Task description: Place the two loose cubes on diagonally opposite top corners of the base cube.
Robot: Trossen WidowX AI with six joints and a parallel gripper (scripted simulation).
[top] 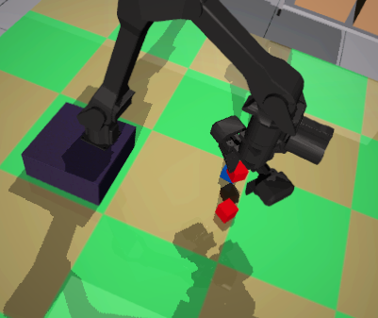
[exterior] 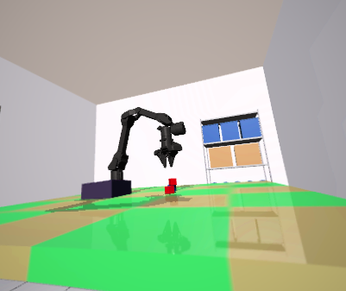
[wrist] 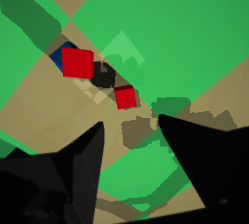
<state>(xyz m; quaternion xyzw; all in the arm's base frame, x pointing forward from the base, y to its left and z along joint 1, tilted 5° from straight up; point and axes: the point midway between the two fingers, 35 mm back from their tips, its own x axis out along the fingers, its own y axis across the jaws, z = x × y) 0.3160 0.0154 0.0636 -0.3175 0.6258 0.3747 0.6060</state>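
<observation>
Right now my gripper tip is 3 cm past the blue base cube, 10 cm to the right of it and 10 cm above it.
</observation>
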